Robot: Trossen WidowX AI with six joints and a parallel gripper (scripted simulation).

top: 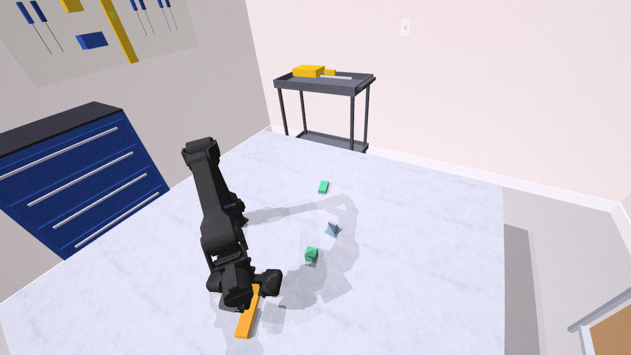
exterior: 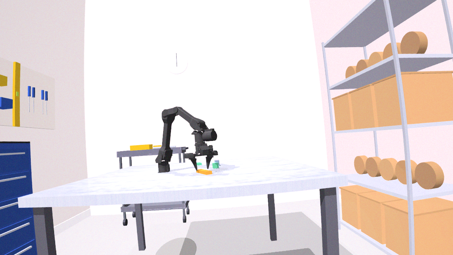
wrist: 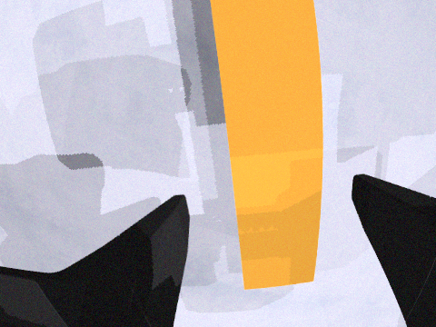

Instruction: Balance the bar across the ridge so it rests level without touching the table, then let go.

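Right now my gripper tip is 20 mm to the left of the orange bar, 10 mm short of it and 10 mm above it. Round my gripper tip: green cube 190 mm to the left, 70 mm ahead.
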